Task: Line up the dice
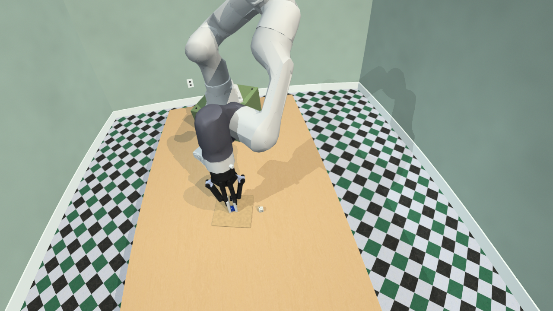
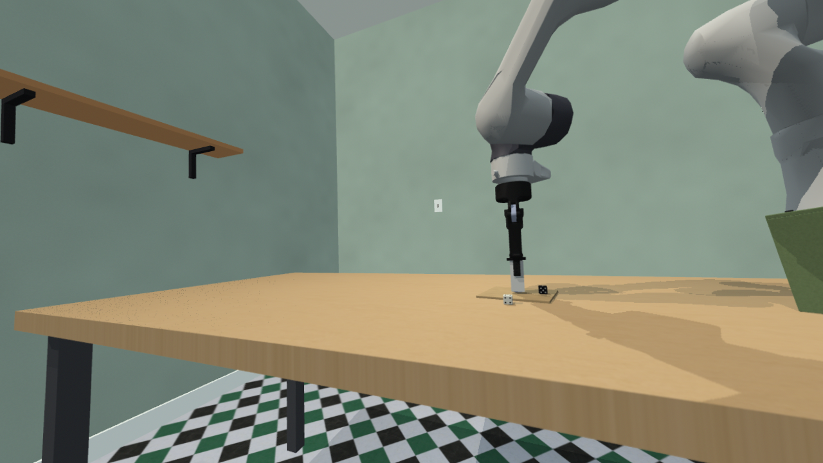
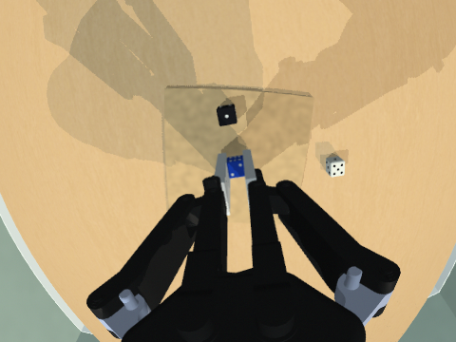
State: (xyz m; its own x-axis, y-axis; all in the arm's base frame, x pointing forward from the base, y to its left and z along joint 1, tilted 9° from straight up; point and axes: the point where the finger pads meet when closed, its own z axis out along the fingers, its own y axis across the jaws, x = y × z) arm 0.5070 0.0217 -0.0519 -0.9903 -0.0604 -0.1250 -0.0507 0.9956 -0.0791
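The blue die lies 3 cm below my hand. Round my hand: black die: 5 cm behind, 3 cm below; tan mat: 4 cm below; white die: 1 cm ahead, 10 cm to the left, 3 cm below.
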